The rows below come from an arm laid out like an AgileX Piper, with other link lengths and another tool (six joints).
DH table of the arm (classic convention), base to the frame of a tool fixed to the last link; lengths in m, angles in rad. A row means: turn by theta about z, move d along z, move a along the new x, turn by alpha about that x. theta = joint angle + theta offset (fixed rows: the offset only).
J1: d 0.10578, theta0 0, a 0, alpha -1.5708
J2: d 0, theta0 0.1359, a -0.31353, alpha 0
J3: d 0, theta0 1.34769, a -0.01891, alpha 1.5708
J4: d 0.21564, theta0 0, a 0, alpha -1.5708
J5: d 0, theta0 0, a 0, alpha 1.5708
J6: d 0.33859, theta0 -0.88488, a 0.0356, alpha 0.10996
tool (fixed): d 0.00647, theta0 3.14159, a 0, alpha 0
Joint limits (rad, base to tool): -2.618..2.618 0..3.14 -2.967..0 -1.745..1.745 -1.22..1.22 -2.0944..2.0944
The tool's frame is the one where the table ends.
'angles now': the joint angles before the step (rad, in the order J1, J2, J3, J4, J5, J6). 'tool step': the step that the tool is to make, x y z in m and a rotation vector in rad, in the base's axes. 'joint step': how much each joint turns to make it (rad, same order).
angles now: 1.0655, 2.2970, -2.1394, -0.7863, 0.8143, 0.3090
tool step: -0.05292, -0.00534, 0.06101, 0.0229, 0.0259, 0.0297
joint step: 0.0743, -0.1513, -0.0003, 0.0858, 0.1356, -0.0824
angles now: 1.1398, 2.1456, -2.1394, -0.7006, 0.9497, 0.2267
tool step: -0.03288, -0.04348, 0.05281, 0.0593, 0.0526, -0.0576
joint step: 0.0220, -0.1561, -0.0001, 0.0625, 0.1526, -0.0070
